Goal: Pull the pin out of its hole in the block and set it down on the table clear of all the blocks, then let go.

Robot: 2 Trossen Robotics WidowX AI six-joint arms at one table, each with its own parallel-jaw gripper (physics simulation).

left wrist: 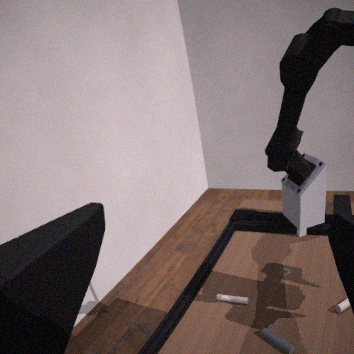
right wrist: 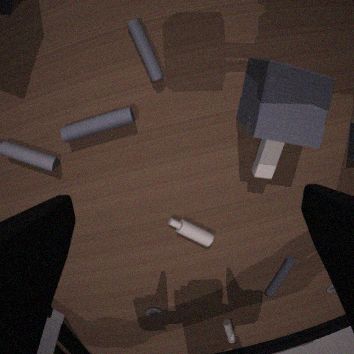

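Observation:
The block is dark blue-grey and sits at the upper right of the right wrist view. A pale square-sided pin sticks out of the block's near side; its inner part is hidden in the block. My right gripper is open and empty above the table. The pin and block show beyond its fingertips, nearer its right finger. My left gripper is open and empty, with the table beyond it. The block and pin cannot be made out in the left wrist view.
Grey cylinders, a pale stepped cylinder, a dark rod and a small white peg lie on the table. The right arm's pale base stands at the table's dark far frame.

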